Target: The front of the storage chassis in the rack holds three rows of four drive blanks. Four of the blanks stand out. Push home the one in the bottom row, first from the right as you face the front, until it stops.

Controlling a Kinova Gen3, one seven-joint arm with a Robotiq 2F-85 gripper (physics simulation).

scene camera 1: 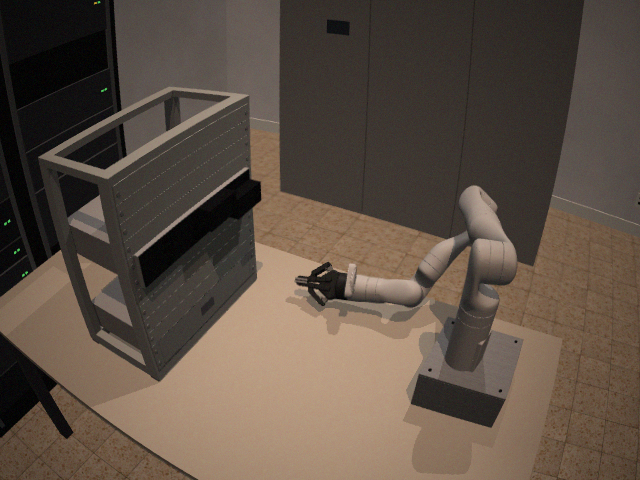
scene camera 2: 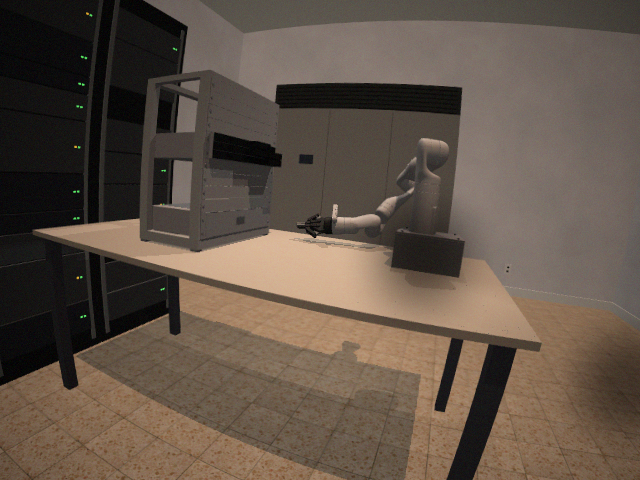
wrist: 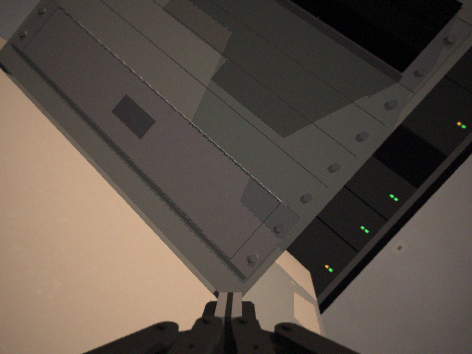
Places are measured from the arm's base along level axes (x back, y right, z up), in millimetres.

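Pixels of known places: gripper, fingertip midpoint: (scene camera 1: 295, 280) (scene camera 2: 296, 225) (wrist: 230, 309); arm's base at its link origin: (scene camera 1: 462, 358) (scene camera 2: 421, 232).
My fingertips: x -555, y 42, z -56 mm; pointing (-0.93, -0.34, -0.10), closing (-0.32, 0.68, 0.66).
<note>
Ahead of a thing's pixels: the offset from my fingertips to its top centre. "pt": to the spot under its first point. Level surfaces: height alone.
The storage chassis (scene camera 1: 173, 250) (scene camera 2: 232, 148) (wrist: 380, 25) is a black band across the front of the grey rack (scene camera 1: 186, 155) (scene camera 2: 197, 206) (wrist: 100, 155). Dark blocks {dx -131, dy -103, dz +304 mm} (scene camera 1: 250, 192) (scene camera 2: 276, 158) stand out near its right end. The rows and single blanks are too dark to tell apart, so the bottom-right blank cannot be made out. In the wrist view a dark part of the chassis shows at the top right. My gripper (scene camera 1: 299, 280) (scene camera 2: 299, 225) (wrist: 230, 309) is shut and empty. It is low over the table, in front of the rack's right end, apart from the rack and below the chassis.
Below the chassis are grey panels and a bottom panel with a small dark label {pt dx -90, dy -263, dz +26 mm} (scene camera 1: 207, 305) (scene camera 2: 240, 220) (wrist: 133, 116). The rack stands on the table {dz -63 mm} (scene camera 1: 310, 387) (scene camera 2: 310, 289) (wrist: 75, 225). A tall cabinet (scene camera 1: 413, 103) (scene camera 2: 356, 155) is behind. The arm's base block (scene camera 1: 454, 403) (scene camera 2: 426, 253) is at the right.
</note>
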